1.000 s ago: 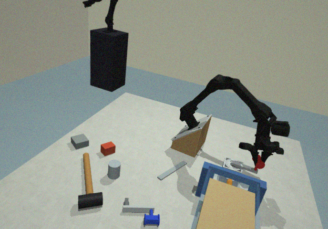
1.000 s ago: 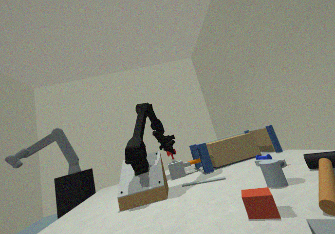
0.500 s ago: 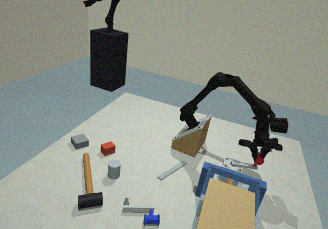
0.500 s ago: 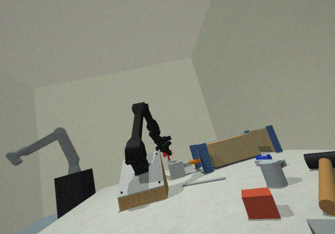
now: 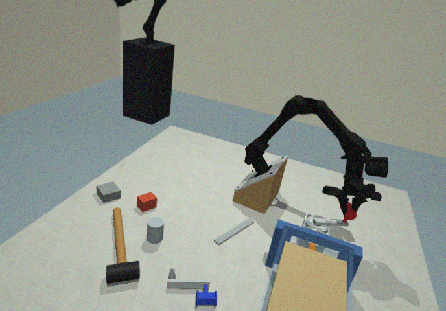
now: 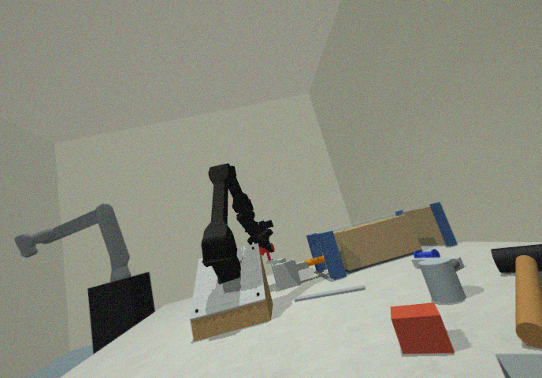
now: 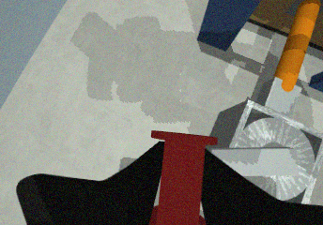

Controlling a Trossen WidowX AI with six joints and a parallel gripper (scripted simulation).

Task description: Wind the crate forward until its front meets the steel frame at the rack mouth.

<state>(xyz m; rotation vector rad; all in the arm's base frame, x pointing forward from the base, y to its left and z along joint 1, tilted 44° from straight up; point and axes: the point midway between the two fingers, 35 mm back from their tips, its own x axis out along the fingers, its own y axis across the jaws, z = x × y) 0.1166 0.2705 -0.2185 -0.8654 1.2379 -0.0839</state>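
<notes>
The red-knobbed crank handle lies 40 mm to the right of my gripper tip and 30 mm below it. From my gripper tip the other things lie so: blue steel frame (200 mm ahead, 80 mm to the right, 30 mm below); then red knob (20 mm behind, 10 mm to the right); then winch (100 mm to the right, 100 mm below, 20 mm ahead).
</notes>
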